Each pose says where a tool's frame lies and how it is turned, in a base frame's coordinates. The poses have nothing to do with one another.
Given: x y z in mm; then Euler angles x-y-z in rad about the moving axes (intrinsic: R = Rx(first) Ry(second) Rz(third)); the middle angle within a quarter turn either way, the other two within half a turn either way.
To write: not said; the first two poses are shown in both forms.
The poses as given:
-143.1 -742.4 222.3 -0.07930 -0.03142 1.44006
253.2 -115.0 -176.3 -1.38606 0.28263 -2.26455
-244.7 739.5 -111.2 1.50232 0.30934 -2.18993
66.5 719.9 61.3 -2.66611 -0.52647 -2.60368
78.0 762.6 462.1 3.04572 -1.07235 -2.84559
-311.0 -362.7 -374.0 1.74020 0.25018 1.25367
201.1 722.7 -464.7 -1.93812 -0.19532 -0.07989
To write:
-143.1 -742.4 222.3 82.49 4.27 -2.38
253.2 -115.0 -176.3 176.82 -52.05 73.33
-244.7 739.5 -111.2 -157.23 53.17 -83.76
66.5 719.9 61.3 160.84 -38.18 167.94
78.0 762.6 462.1 140.96 -53.93 -143.93
-311.0 -362.7 -374.0 -15.55 -71.72 121.39
201.1 722.7 -464.7 12.08 -0.29 -110.63

